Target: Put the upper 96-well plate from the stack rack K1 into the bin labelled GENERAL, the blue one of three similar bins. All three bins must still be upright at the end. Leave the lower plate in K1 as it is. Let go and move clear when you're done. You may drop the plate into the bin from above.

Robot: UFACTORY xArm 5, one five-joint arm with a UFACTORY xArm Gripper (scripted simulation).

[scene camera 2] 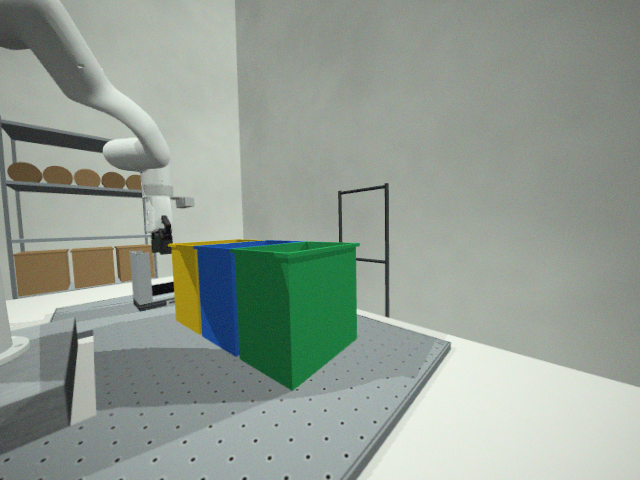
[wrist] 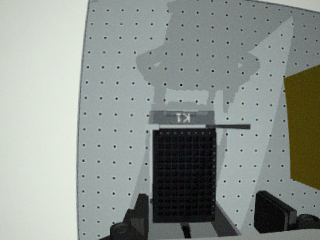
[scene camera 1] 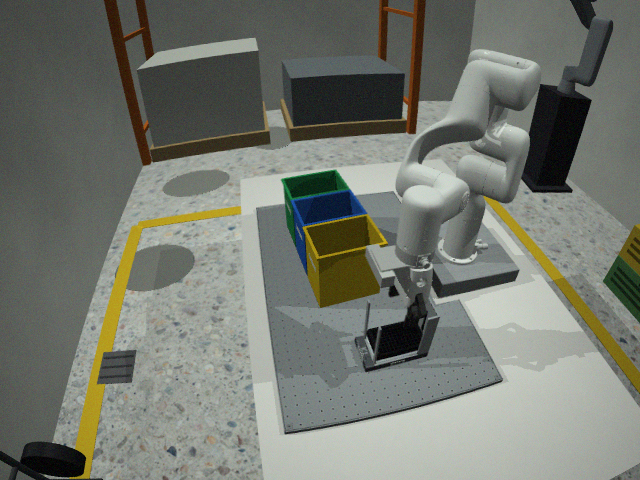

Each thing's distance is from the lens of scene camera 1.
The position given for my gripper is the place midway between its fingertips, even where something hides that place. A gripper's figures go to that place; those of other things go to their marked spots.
my gripper (scene camera 1: 402,310): 83 cm
96-well plate (scene camera 1: 400,345): 89 cm
yellow bin (scene camera 1: 339,272): 94 cm
